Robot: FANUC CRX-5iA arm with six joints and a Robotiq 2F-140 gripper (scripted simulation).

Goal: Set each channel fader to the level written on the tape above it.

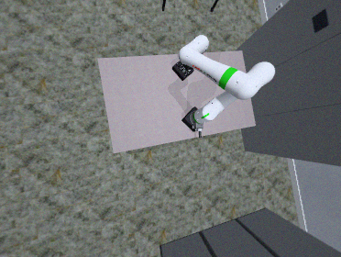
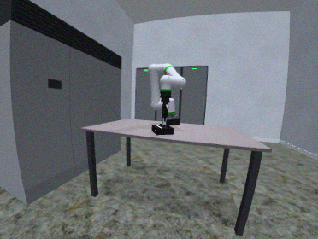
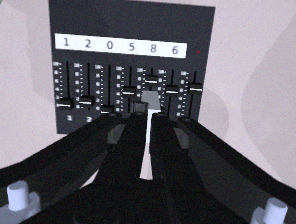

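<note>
Now: hand 3 cm short of the channel 3 cap, 4 cm to the right of it and 3 cm above it. From my hand the other things lie so: master fader cap (2 cm behind, 5 cm to the right, 3 cm below); channel 1 cap (6 cm ahead, 6 cm to the left, 3 cm below); channel 2 cap (5 cm ahead, 5 cm to the left, 3 cm below).
</note>
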